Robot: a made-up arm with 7 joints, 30 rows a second.
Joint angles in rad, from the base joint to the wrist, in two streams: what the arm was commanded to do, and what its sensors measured. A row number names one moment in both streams.
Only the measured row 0 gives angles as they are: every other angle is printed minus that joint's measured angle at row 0.
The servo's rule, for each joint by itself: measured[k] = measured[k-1] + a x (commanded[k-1-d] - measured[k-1]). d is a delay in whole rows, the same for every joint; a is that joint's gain. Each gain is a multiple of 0.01, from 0.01 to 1. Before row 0 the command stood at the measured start. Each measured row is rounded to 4 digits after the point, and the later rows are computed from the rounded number. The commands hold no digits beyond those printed.
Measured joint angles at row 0:
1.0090 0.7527 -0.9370 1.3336 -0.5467 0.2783 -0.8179
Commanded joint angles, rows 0 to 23:
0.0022 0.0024 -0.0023 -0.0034 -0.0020 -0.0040 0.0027
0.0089 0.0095 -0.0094 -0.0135 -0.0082 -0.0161 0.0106
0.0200 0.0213 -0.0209 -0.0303 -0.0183 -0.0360 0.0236
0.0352 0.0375 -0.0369 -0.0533 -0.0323 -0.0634 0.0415
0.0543 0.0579 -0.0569 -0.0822 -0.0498 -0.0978 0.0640
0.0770 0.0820 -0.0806 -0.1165 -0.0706 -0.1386 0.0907
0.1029 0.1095 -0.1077 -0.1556 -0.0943 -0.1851 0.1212
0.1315 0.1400 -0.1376 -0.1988 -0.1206 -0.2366 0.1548
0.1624 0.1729 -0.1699 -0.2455 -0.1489 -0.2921 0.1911
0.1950 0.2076 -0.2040 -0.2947 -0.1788 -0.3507 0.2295
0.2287 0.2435 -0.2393 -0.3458 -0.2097 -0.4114 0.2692
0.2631 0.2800 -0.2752 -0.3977 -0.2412 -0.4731 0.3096
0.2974 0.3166 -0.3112 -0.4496 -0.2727 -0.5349 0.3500
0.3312 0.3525 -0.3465 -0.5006 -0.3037 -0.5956 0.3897
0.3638 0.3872 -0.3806 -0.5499 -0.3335 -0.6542 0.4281
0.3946 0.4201 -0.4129 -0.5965 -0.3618 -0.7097 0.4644
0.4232 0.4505 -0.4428 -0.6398 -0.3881 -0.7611 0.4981
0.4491 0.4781 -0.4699 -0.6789 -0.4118 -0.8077 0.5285
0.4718 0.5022 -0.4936 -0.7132 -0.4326 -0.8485 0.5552
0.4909 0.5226 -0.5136 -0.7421 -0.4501 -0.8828 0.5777
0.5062 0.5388 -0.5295 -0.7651 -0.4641 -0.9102 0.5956
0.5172 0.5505 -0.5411 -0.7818 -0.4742 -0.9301 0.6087
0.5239 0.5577 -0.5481 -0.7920 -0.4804 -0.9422 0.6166
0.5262 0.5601 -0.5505 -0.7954 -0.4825 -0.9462 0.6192
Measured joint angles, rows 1 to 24:
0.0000 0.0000 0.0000 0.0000 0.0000 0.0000 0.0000
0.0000 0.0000 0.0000 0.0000 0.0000 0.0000 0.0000
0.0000 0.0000 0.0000 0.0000 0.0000 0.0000 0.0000
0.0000 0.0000 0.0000 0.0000 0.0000 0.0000 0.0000
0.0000 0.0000 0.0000 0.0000 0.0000 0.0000 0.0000
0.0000 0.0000 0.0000 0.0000 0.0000 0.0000 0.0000
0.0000 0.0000 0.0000 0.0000 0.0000 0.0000 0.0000
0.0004 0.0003 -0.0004 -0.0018 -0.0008 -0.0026 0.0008
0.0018 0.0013 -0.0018 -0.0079 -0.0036 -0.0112 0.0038
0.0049 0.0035 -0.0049 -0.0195 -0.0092 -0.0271 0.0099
0.0101 0.0072 -0.0100 -0.0371 -0.0180 -0.0503 0.0197
0.0176 0.0128 -0.0175 -0.0606 -0.0301 -0.0807 0.0334
0.0277 0.0204 -0.0276 -0.0897 -0.0455 -0.1178 0.0512
0.0405 0.0302 -0.0404 -0.1240 -0.0640 -0.1609 0.0729
0.0560 0.0423 -0.0560 -0.1629 -0.0855 -0.2093 0.0983
0.0741 0.0567 -0.0742 -0.2059 -0.1096 -0.2623 0.1271
0.0947 0.0733 -0.0950 -0.2521 -0.1359 -0.3189 0.1588
0.1175 0.0920 -0.1181 -0.3008 -0.1639 -0.3781 0.1930
0.1423 0.1127 -0.1432 -0.3512 -0.1933 -0.4389 0.2291
0.1687 0.1351 -0.1701 -0.4024 -0.2235 -0.5003 0.2666
0.1963 0.1590 -0.1983 -0.4535 -0.2540 -0.5613 0.3048
0.2248 0.1841 -0.2275 -0.5036 -0.2842 -0.6208 0.3430
0.2537 0.2101 -0.2572 -0.5519 -0.3137 -0.6777 0.3806
0.2825 0.2365 -0.2869 -0.5976 -0.3420 -0.7311 0.4170
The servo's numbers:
d 7
a 0.17 0.11 0.16 0.52 0.38 0.64 0.31

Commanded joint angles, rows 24 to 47:
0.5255 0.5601 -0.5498 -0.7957 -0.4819 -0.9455 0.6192
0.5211 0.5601 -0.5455 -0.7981 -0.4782 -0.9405 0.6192
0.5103 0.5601 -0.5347 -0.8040 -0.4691 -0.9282 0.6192
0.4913 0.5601 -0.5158 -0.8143 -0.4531 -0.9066 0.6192
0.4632 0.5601 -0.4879 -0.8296 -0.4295 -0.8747 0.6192
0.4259 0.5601 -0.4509 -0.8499 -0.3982 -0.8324 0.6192
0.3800 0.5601 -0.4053 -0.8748 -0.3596 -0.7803 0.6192
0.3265 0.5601 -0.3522 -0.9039 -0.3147 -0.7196 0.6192
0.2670 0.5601 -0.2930 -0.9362 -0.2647 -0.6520 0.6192
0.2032 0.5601 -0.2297 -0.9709 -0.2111 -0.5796 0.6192
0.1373 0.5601 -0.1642 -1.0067 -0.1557 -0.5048 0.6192
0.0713 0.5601 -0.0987 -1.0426 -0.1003 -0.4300 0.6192
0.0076 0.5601 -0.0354 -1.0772 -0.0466 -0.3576 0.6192
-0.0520 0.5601 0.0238 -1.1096 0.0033 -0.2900 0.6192
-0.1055 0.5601 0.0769 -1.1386 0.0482 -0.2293 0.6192
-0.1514 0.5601 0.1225 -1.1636 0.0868 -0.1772 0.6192
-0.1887 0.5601 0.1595 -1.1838 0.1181 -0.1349 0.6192
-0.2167 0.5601 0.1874 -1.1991 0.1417 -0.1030 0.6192
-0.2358 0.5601 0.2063 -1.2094 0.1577 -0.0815 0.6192
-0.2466 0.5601 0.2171 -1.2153 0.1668 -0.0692 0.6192
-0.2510 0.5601 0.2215 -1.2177 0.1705 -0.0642 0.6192
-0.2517 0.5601 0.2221 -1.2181 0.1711 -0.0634 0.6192
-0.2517 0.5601 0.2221 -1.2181 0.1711 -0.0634 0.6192
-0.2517 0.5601 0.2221 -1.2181 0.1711 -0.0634 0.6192
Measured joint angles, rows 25 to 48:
0.3108 0.2631 -0.3162 -0.6399 -0.3685 -0.7801 0.4516
0.3382 0.2894 -0.3446 -0.6780 -0.3929 -0.8239 0.4837
0.3642 0.3151 -0.3716 -0.7113 -0.4146 -0.8616 0.5128
0.3883 0.3397 -0.3969 -0.7393 -0.4334 -0.8927 0.5385
0.4102 0.3629 -0.4200 -0.7614 -0.4489 -0.9166 0.5603
0.4295 0.3843 -0.4405 -0.7773 -0.4609 -0.9330 0.5778
0.4459 0.4036 -0.4581 -0.7867 -0.4691 -0.9414 0.5906
0.4594 0.4208 -0.4728 -0.7914 -0.4740 -0.9440 0.5995
0.4699 0.4361 -0.4844 -0.7949 -0.4756 -0.9418 0.6056
0.4768 0.4497 -0.4924 -0.7996 -0.4731 -0.9331 0.6098
0.4793 0.4618 -0.4961 -0.8072 -0.4655 -0.9161 0.6127
0.4766 0.4726 -0.4948 -0.8188 -0.4518 -0.8896 0.6147
0.4680 0.4822 -0.4878 -0.8350 -0.4314 -0.8530 0.6161
0.4530 0.4908 -0.4746 -0.8557 -0.4041 -0.8065 0.6171
0.4315 0.4984 -0.4550 -0.8808 -0.3701 -0.7509 0.6178
0.4035 0.5052 -0.4291 -0.9096 -0.3300 -0.6876 0.6182
0.3694 0.5112 -0.3972 -0.9415 -0.2848 -0.6185 0.6185
0.3299 0.5166 -0.3599 -0.9754 -0.2357 -0.5457 0.6187
0.2859 0.5214 -0.3181 -1.0103 -0.1842 -0.4717 0.6189
0.2386 0.5257 -0.2729 -1.0451 -0.1319 -0.3987 0.6190
0.1892 0.5295 -0.2254 -1.0786 -0.0805 -0.3291 0.6191
0.1391 0.5329 -0.1770 -1.1098 -0.0316 -0.2652 0.6191
0.0897 0.5359 -0.1291 -1.1378 0.0134 -0.2089 0.6191
0.0424 0.5386 -0.0829 -1.1617 0.0532 -0.1615 0.6191

